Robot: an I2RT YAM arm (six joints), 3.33 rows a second.
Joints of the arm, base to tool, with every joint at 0 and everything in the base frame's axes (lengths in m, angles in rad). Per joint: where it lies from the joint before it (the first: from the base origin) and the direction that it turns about. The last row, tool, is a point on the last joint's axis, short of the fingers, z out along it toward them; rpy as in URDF.
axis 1: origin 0.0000 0.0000 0.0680 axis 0 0 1
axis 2: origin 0.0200 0.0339 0.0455 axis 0 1 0
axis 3: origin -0.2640 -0.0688 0.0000 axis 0 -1 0
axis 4: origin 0.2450 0.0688 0.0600 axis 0 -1 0
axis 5: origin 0.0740 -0.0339 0.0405 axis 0 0 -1
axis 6: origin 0.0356 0.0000 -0.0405 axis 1 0 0
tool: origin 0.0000 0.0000 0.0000 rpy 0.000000 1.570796 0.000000
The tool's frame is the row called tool.
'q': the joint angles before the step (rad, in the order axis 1, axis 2, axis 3, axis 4, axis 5, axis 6). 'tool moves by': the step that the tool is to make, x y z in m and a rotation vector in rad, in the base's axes. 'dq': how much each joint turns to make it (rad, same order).
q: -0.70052 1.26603 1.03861 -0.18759 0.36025 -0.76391
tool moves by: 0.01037 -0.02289 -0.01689 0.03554 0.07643 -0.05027
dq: -0.03157 0.10753 0.04099 -0.00942 0.02706 -0.01377
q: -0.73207 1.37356 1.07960 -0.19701 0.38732 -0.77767
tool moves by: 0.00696 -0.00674 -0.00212 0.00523 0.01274 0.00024
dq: -0.00100 0.04021 0.02847 0.00068 0.00112 -0.00504
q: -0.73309 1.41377 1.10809 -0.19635 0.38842 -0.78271
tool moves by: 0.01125 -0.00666 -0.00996 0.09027 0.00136 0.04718
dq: 0.00030 0.06278 0.04370 -0.05436 -0.07419 0.03487
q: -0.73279 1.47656 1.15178 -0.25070 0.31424 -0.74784
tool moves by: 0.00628 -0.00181 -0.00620 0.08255 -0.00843 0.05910
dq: -0.00037 0.03308 0.02708 -0.04896 -0.08697 0.02226
